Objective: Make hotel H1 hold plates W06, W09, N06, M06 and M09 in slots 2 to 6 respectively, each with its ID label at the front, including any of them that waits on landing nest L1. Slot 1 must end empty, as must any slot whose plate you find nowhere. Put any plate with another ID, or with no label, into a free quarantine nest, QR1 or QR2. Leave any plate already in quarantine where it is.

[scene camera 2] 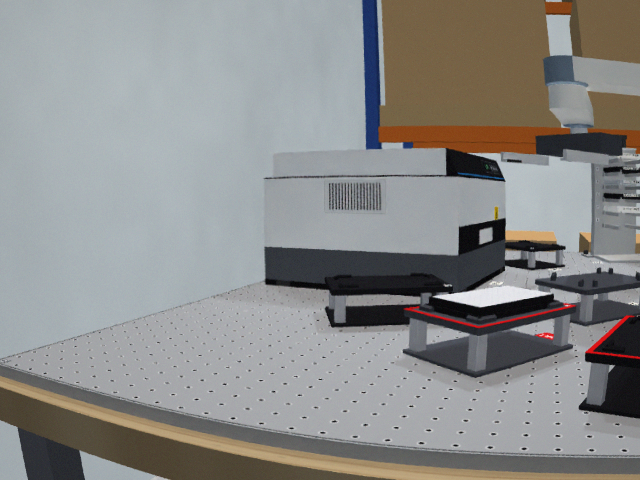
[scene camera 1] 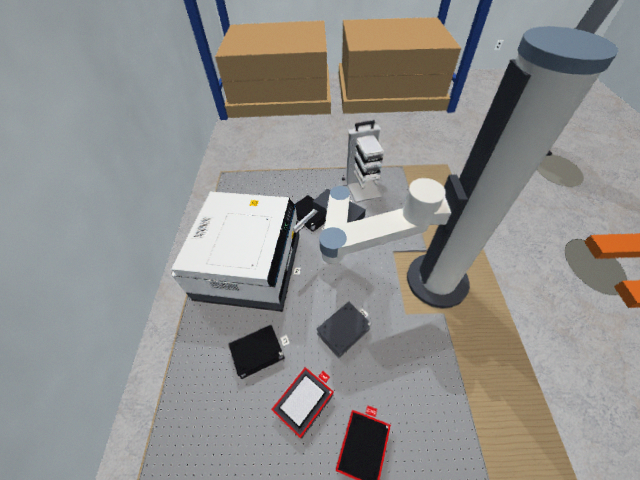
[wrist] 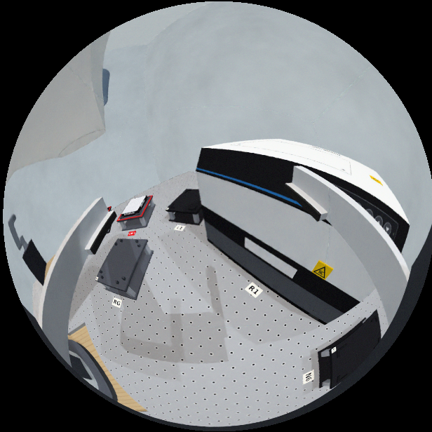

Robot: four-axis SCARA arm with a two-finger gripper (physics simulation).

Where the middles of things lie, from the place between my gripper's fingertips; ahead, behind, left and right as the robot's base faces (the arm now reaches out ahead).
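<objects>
Counted from my hand: white instrument (scene camera 2: 424,213), 28 cm ahead, 6 cm to the right, 14 cm below; red-rimmed quarantine nest QR1 (scene camera 2: 429,319), 4 cm ahead, 48 cm to the left, 20 cm below; grey nest RG (scene camera 1: 344,326), 11 cm behind, 24 cm to the left, 20 cm below; landing nest L1 (scene camera 2: 393,284), a good way ahead, well to the left, a good way below.
</objects>
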